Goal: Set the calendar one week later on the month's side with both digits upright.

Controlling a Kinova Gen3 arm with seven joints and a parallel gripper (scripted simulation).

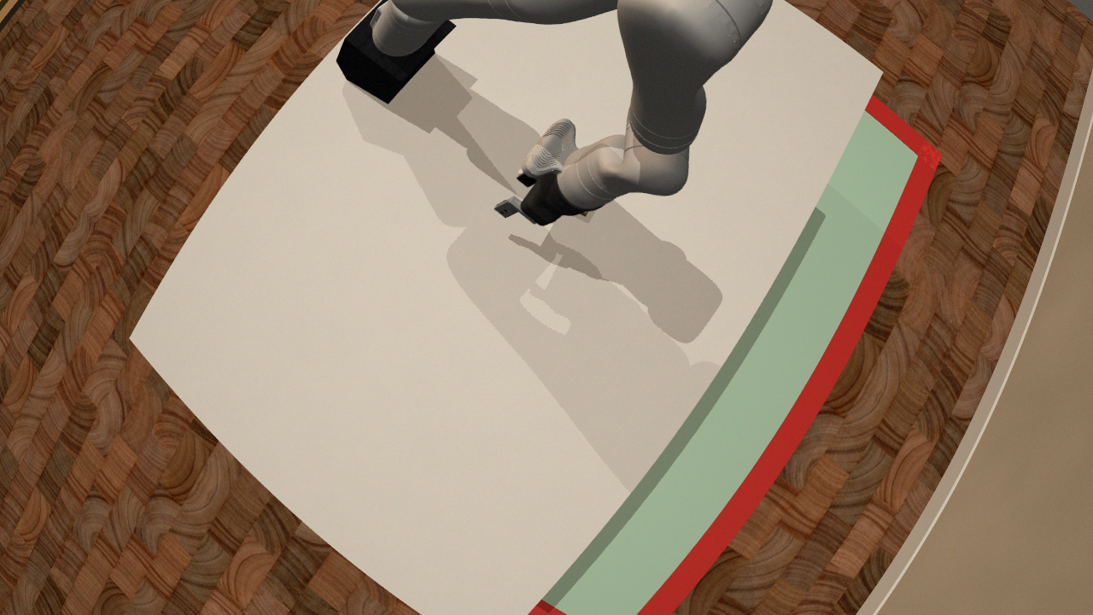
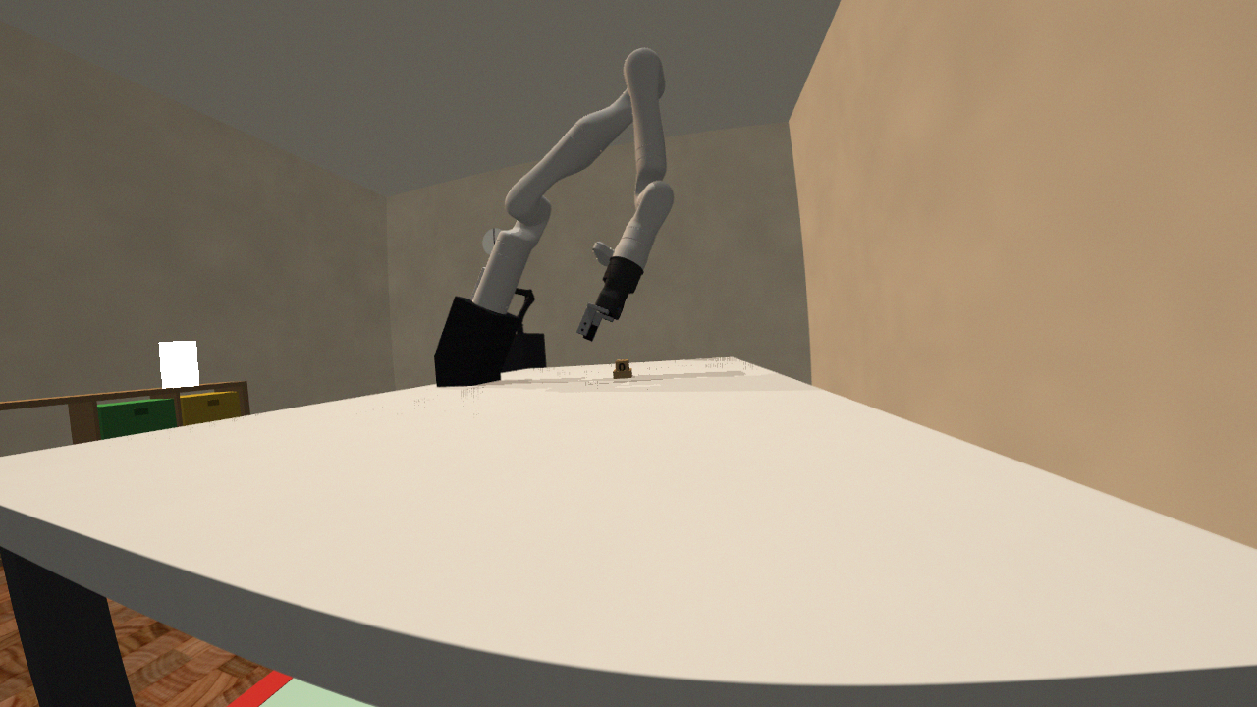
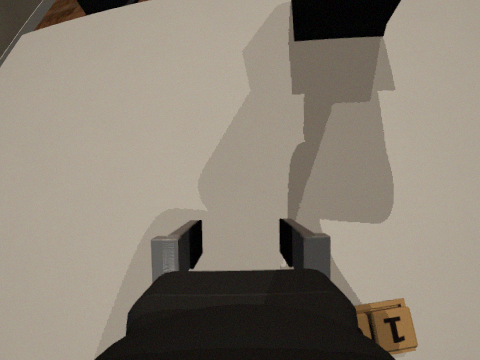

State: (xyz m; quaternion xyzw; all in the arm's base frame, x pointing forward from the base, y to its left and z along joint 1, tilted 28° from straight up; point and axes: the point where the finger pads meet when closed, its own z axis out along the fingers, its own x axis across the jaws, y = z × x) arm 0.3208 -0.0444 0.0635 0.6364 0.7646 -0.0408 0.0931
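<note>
Now: hand 10 cm to the right of the wooden tray, 10 cm above it and 3 cm short of it.
</note>
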